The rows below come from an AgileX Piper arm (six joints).
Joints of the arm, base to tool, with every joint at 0 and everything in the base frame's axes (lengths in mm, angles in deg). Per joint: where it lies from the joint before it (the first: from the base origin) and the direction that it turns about. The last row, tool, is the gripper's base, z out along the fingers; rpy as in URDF.
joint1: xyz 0 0 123 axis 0 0 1
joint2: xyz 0 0 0 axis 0 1 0
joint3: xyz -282.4 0 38.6 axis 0 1 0
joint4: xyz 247.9 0 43.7 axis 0.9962 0 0.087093
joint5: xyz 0 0 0 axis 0 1 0
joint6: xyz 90.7 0 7.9 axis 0.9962 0 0.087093
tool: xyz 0 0 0 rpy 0 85 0
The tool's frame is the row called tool.
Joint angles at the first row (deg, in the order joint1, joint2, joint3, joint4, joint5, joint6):
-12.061 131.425 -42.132 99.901 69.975 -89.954
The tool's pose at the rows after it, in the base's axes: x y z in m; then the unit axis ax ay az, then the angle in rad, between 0 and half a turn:
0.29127, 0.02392, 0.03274, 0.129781, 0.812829, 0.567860, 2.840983
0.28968, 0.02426, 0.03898, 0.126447, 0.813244, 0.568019, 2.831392
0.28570, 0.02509, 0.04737, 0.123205, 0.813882, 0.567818, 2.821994
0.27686, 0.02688, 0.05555, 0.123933, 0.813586, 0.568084, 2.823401
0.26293, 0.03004, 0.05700, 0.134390, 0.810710, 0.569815, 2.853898
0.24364, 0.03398, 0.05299, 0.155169, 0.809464, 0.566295, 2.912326
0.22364, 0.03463, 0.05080, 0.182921, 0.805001, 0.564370, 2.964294
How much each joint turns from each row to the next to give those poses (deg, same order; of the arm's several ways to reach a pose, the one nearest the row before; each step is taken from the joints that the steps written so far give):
-0.001 -0.115 0.148 0.067 0.000 -0.001
0.000 -1.471 0.800 -0.001 -0.001 0.002
0.002 -2.121 1.460 0.002 -0.049 -0.001
-0.026 -2.378 2.500 -0.002 0.044 0.000
0.001 -1.025 3.203 0.003 0.314 -0.001
0.000 -0.001 4.049 0.051 -0.327 0.001
-0.966 -0.001 4.272 -0.001 0.005 0.001

